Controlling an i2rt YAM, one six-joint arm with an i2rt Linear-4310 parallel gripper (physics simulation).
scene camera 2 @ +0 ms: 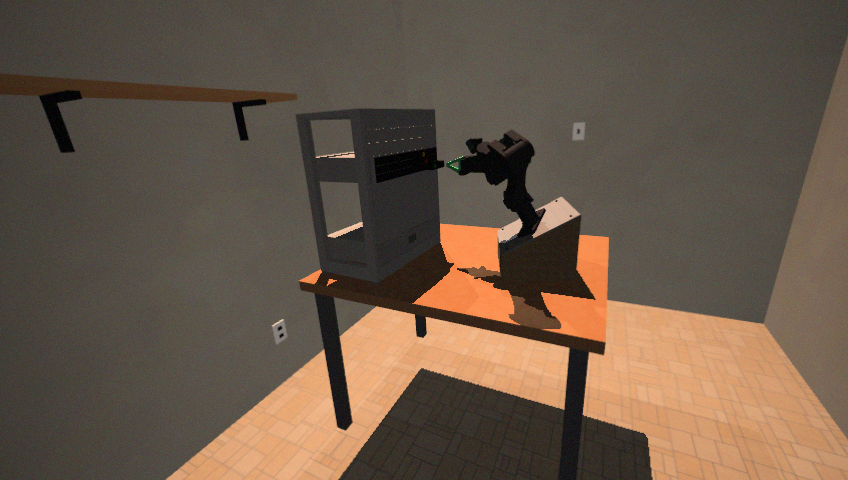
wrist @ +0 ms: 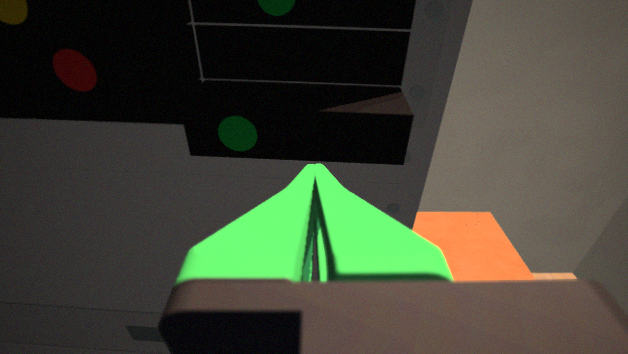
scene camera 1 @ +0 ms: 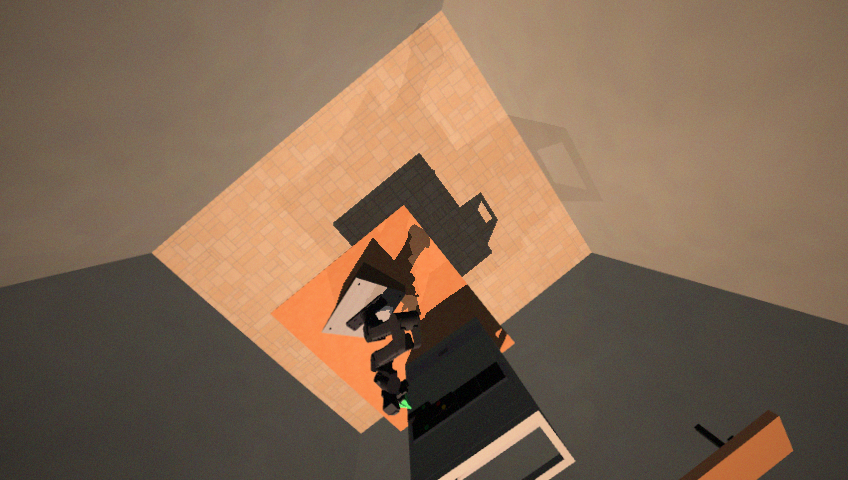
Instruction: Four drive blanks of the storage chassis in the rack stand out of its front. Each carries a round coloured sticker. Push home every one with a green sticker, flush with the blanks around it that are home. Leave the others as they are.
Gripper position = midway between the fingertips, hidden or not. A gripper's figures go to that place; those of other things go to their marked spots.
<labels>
My gripper [wrist: 314, 177]: 13 cm from the lens. A grey rack [wrist: 129, 151] is 26 cm from the lens.
</labels>
